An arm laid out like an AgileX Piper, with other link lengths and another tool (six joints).
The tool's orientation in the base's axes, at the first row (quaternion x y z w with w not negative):
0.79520, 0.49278, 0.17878, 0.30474
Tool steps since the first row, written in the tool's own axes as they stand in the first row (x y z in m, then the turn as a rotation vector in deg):
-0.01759, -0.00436, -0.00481, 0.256, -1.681, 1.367
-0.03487, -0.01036, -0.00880, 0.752, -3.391, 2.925
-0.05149, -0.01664, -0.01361, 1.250, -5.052, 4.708
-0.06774, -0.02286, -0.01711, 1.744, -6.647, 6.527
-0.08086, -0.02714, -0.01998, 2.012, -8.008, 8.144
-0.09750, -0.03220, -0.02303, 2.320, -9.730, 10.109
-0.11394, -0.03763, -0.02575, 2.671, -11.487, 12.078
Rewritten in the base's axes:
-0.01368, -0.01279, 0.00101, -0.220, 0.359, -2.141
-0.02784, -0.02501, 0.00031, -0.239, 0.883, -4.448
-0.04238, -0.03630, 0.00004, -0.093, 1.324, -6.891
-0.05594, -0.04768, -0.00118, 0.117, 1.728, -9.318
-0.06641, -0.05710, -0.00165, 0.264, 1.915, -11.435
-0.07911, -0.06935, -0.00244, 0.390, 2.150, -14.052
-0.09177, -0.08140, -0.00372, 0.514, 2.433, -16.697

